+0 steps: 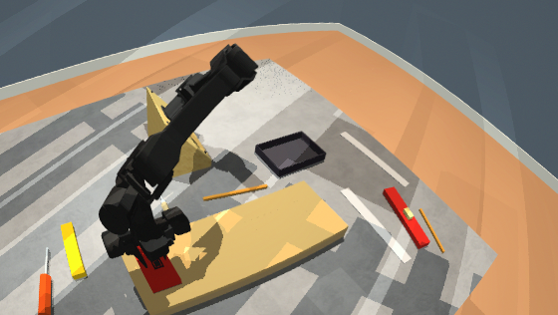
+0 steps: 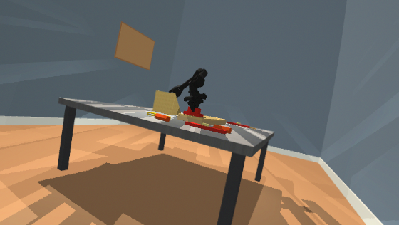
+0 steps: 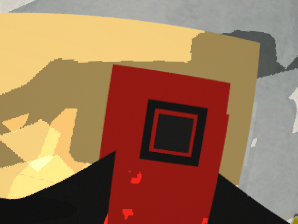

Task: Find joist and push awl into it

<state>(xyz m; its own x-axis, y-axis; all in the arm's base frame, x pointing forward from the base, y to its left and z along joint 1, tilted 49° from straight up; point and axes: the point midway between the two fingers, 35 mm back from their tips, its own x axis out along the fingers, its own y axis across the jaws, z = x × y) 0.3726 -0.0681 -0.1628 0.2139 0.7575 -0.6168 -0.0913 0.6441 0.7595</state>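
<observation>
Now: the dark tray 27 cm behind my gripper tip, 50 cm to the left of it and 5 cm below it. Also, from my gripper tip: awl (20 cm behind, 9 cm to the left, 6 cm below); then yellow bar (13 cm behind, 20 cm to the right, 6 cm below); then stud finder (1 cm ahead, 2 cm above).
</observation>
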